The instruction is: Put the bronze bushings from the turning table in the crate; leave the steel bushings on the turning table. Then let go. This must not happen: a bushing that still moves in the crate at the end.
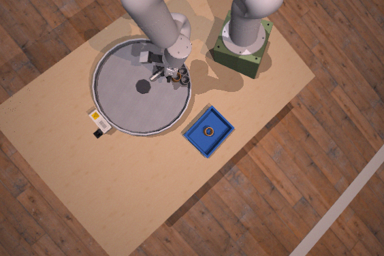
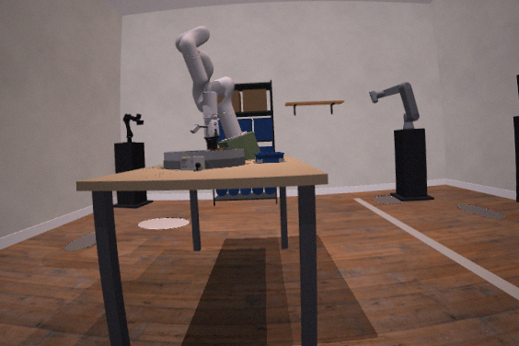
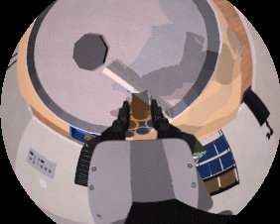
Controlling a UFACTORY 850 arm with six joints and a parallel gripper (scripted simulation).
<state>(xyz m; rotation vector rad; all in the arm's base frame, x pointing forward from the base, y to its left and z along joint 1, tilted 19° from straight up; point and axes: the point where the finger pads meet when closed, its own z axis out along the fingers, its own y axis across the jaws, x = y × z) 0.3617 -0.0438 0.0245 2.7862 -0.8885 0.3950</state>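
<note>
Now: hand 20 mm past the blue crate, 330 mm to the right of it and 80 mm above it. Round my hand: round grey turning table 130 mm ahead, 50 mm below.
</note>
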